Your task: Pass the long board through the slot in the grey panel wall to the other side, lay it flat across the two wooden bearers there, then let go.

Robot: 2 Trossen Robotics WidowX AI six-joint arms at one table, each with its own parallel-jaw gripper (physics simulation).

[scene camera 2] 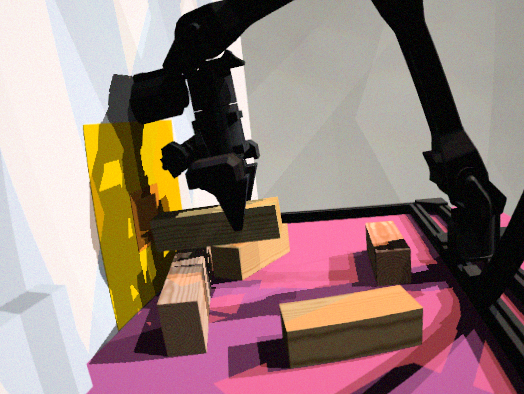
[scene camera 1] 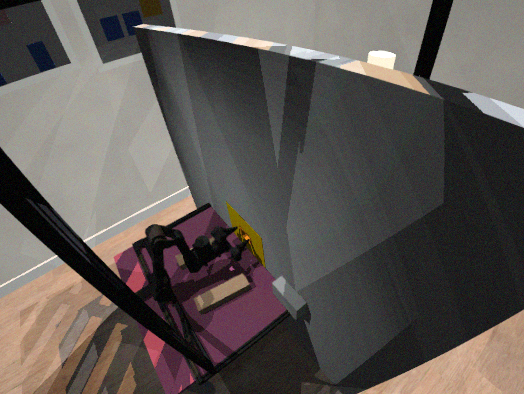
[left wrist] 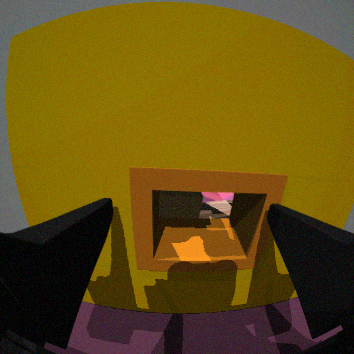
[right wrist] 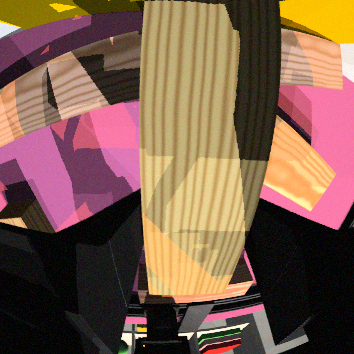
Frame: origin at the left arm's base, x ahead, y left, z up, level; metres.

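Seen in the pictures: left gripper, fingertip midpoint: (scene camera 1: 243, 233) (left wrist: 194, 210); right gripper, fingertip midpoint: (scene camera 2: 241, 225) (right wrist: 191, 197); left arm's base at its link origin: (scene camera 1: 164, 296); right arm's base at its link origin: (scene camera 2: 475, 253) (right wrist: 160, 310).
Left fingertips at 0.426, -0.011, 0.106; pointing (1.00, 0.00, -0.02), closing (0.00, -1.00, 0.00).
Note:
Pixels of each thing's top centre, then the offset from my left fingertips to it, as dx, dy, dz. "spot": a spot on its surface instead.
- slot's orange frame at a spot on its surface: (left wrist: 210, 181) spot: +0.004, -0.008, +0.015
- reddish bearer at its top centre: (right wrist: 120, 67) (scene camera 2: 189, 255) (left wrist: 202, 209) +0.116, -0.029, -0.068
The long board (scene camera 2: 200, 230) (right wrist: 190, 125) is nearly level above the table. My right gripper (scene camera 2: 240, 220) (right wrist: 191, 197) is shut on it. The board's left end in scene camera 2 is close to the slot's orange frame (scene camera 2: 142, 200) (left wrist: 210, 181); its end grain shows through the slot in the left wrist view. The board passes over one reddish bearer (scene camera 2: 182, 325) (right wrist: 60, 95); whether they touch is unclear. The other bearer (scene camera 2: 392, 260) lies farther right. My left gripper (scene camera 1: 241, 234) (left wrist: 194, 210) is open and empty, facing the slot across the grey panel wall (scene camera 1: 235, 125).
A yellow plate (scene camera 1: 256, 245) (scene camera 2: 110, 275) (left wrist: 175, 90) surrounds the slot. Pale blocks (scene camera 2: 265, 252) (scene camera 2: 350, 335) lie behind the board and in front, on the right arm's side. Two more blocks (scene camera 1: 222, 292) (scene camera 1: 181, 260) lie on the left arm's side.

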